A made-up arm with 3 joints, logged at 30 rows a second.
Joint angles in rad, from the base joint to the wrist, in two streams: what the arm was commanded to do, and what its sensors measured. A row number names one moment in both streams.
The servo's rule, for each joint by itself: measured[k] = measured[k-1] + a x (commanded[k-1-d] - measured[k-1]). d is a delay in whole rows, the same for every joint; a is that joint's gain. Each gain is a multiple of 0.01, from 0.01 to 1. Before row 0 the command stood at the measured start. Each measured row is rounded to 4 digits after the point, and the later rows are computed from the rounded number. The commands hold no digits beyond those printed.
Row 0, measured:
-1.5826 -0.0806 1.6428
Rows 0 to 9, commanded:
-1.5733 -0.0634 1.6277
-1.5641 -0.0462 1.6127
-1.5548 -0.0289 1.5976
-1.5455 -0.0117 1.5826
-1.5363 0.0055 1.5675
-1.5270 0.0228 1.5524
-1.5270 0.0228 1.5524
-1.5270 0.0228 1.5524
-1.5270 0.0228 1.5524
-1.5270 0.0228 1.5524
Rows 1 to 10, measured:
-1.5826 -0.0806 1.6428
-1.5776 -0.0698 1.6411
-1.5703 -0.0549 1.6380
-1.5619 -0.0385 1.6336
-1.5530 -0.0216 1.6280
-1.5440 -0.0045 1.6213
-1.5348 0.0127 1.6137
-1.5306 0.0191 1.6070
-1.5287 0.0214 1.6010
-1.5278 0.0223 1.5957
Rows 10 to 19, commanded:
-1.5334 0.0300 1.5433
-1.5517 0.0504 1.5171
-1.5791 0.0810 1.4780
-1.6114 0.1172 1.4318
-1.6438 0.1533 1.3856
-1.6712 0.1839 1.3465
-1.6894 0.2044 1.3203
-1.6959 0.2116 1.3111
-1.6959 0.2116 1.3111
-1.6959 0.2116 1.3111
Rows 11 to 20, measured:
-1.5274 0.0226 1.5909
-1.5306 0.0273 1.5857
-1.5420 0.0419 1.5782
-1.5620 0.0665 1.5672
-1.5887 0.0984 1.5523
-1.6185 0.1330 1.5340
-1.6470 0.1651 1.5134
-1.6699 0.1899 1.4922
-1.6839 0.2036 1.4723
-1.6904 0.2086 1.4546

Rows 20 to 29, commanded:
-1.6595 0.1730 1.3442
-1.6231 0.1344 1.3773
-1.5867 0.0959 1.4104
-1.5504 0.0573 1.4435
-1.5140 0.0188 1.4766
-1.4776 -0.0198 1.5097
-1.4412 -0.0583 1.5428
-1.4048 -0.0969 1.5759
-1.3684 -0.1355 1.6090
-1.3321 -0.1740 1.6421
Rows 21 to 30, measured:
-1.6934 0.2105 1.4388
-1.6751 0.1869 1.4284
-1.6470 0.1538 1.4228
-1.6144 0.1173 1.4214
-1.5798 0.0795 1.4238
-1.5443 0.0413 1.4296
-1.5083 0.0028 1.4384
-1.4721 -0.0357 1.4499
-1.4358 -0.0743 1.4638
-1.3994 -0.1129 1.4798

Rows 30 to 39, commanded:
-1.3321 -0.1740 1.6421
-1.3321 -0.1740 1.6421
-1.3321 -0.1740 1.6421
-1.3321 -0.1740 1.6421
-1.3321 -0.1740 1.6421
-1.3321 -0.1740 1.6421
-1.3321 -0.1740 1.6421
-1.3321 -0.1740 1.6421
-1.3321 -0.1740 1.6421
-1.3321 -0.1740 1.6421
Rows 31 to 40, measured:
-1.3631 -0.1514 1.4977
-1.3464 -0.1656 1.5136
-1.3387 -0.1709 1.5277
-1.3351 -0.1729 1.5403
-1.3335 -0.1736 1.5515
-1.3327 -0.1739 1.5615
-1.3324 -0.1740 1.5704
-1.3322 -0.1740 1.5783
-1.3321 -0.1740 1.5853
-1.3321 -0.1740 1.5915

